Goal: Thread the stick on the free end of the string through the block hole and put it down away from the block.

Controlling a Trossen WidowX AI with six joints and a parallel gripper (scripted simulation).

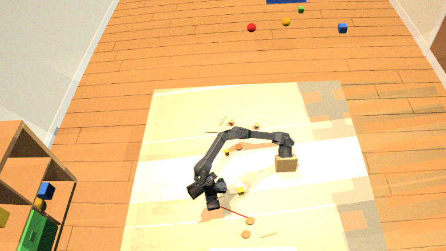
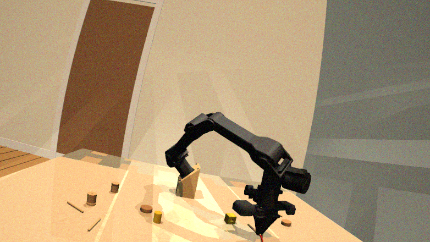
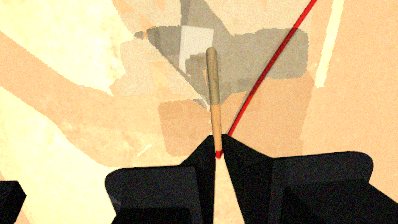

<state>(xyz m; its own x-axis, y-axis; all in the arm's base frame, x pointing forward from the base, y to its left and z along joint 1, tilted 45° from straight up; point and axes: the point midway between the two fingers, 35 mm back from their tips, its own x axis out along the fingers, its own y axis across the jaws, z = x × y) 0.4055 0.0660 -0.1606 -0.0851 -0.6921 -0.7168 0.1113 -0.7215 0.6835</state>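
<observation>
My gripper tip is 15 cm past the yellow wooden block, 3 cm to the left of it and 2 cm above it. Round my gripper tip: thin wooden stick 2 cm behind; yellow cylinder 28 cm to the right, 10 cm behind, 2 cm below; round button 18 cm behind, 13 cm to the left, 3 cm below.
</observation>
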